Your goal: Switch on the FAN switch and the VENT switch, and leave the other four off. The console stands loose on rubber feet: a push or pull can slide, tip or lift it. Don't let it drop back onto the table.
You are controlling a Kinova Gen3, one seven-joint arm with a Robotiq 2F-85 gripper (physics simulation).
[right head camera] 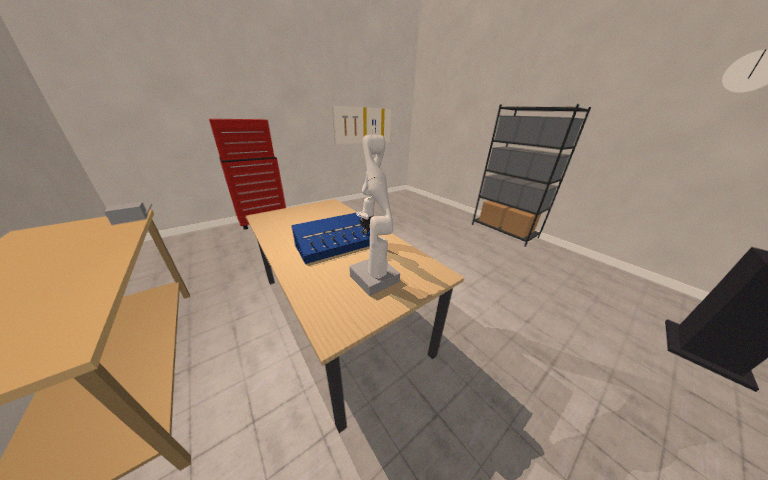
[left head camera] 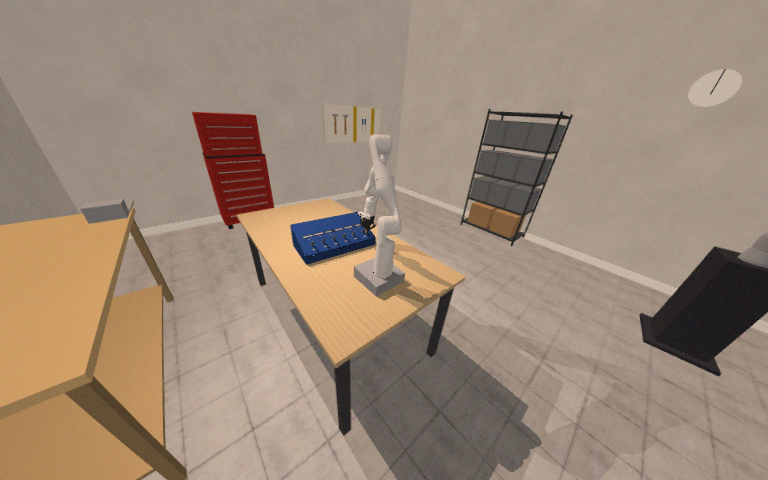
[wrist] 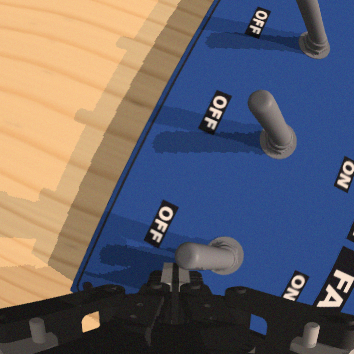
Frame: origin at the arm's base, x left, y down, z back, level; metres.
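Seen in the pictures: gripper, fingertip midpoint: (right head camera: 366, 233) (left head camera: 366, 233) (wrist: 175, 278); arm's base at its link origin: (right head camera: 376, 272) (left head camera: 381, 272).
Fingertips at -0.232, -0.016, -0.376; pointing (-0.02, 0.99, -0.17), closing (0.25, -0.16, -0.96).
Pixels of each thing's top centre, then the offset from my fingertips to it, as dx, dy, dz. Level surfaces: height alone.
- FAN switch at its top centre: (wrist: 220, 271) +0.024, -0.046, -0.006
- neighbouring lever at its top centre: (wrist: 292, 116) +0.095, -0.046, -0.020
- third lever at its top centre: (wrist: 330, 4) +0.165, -0.046, -0.033
- FAN label at its top centre: (wrist: 332, 305) +0.008, -0.036, -0.087
- wooden table at its surface level: dy +0.080
The blue console (left head camera: 325, 227) (right head camera: 322, 226) (wrist: 215, 195) rests on the table, with a row of grey levers on its sloping face. My gripper (left head camera: 369, 228) (right head camera: 367, 227) (wrist: 175, 278) is shut and empty at the console's right end. In the wrist view, its fingertips are right beside the tip of the end lever, the FAN switch (wrist: 202, 255), possibly touching it. That lever leans to its OFF label. The neighbouring lever (wrist: 272, 122) and a third lever (wrist: 314, 25) also lean to OFF. The FAN label (wrist: 339, 285) is partly cut off. The VENT label cannot be read.
The console stands on the wooden table (left head camera: 339, 316) (right head camera: 334, 316) (wrist: 60, 90), beyond the arm's grey base (left head camera: 373, 278) (right head camera: 370, 278). A second wooden bench (left head camera: 50, 316) (right head camera: 56, 305) stands at the left. A red tool cabinet (left head camera: 240, 181) (right head camera: 254, 186) stands behind the table.
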